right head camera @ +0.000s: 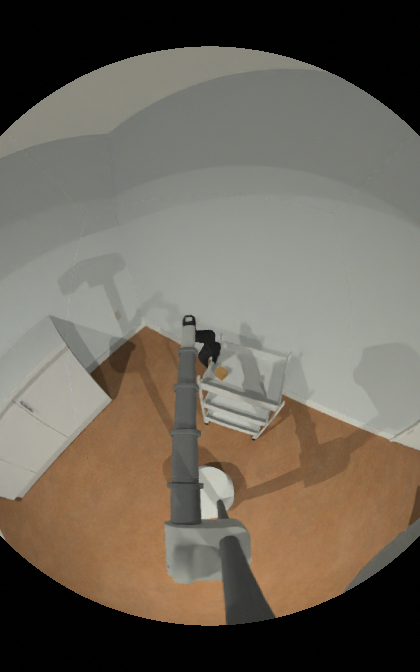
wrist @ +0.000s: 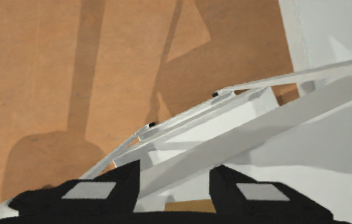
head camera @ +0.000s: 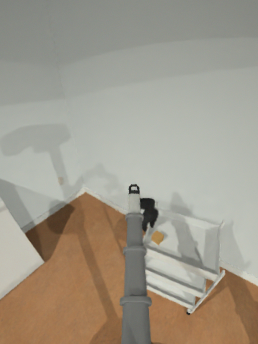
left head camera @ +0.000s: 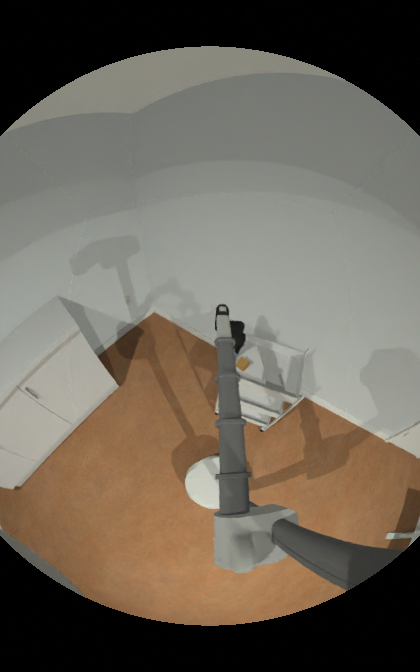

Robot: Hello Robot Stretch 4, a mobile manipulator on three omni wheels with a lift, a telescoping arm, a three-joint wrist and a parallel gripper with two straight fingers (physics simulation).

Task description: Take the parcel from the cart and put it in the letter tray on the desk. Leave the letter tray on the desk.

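Places are measured from the robot's base along level axes (x down, y ahead, z right), in centimetres.
Pixels of known places: gripper, fingertip midpoint: (wrist: 174, 176) (head camera: 147, 229).
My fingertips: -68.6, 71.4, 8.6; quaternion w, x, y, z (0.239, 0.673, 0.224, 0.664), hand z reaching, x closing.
Behind a point stands the place of what it marks, as x, y, z.
The parcel, a small orange-tan box (head camera: 157, 237) {-68.5, 65.3, 14.0} (left head camera: 243, 363) (right head camera: 221, 373) (wrist: 190, 205) {-64.5, 68.9, 12.5}, lies on the top shelf of the white cart (head camera: 180, 261) {-69.9, 49.4, 24.1} (left head camera: 265, 388) (right head camera: 240, 395) (wrist: 210, 147) {-66.0, 74.6, 10.0}, near the shelf's left end. My black gripper (head camera: 145, 228) {-68.6, 71.3, 8.6} (left head camera: 238, 349) (right head camera: 207, 363) (wrist: 174, 176) {-68.6, 71.3, 8.6} is at the cart's left end, beside the parcel in the head views. Its fingers stand apart. In the wrist view, part of the parcel shows at the bottom edge, with a gap to the left finger; the rest is hidden by the gripper. The letter tray does not show; I cannot make out the desk.
The cart stands close to the wall (head camera: 165, 125) {-120.1, 122.2, 24.1}, with lower shelves under the top one. A white cabinet (left head camera: 50, 395) (right head camera: 45, 410) with handles stands at the left. A white round disc (left head camera: 202, 482) (right head camera: 216, 492) is below the arm. A white piece (left head camera: 399, 535) shows at the right edge.
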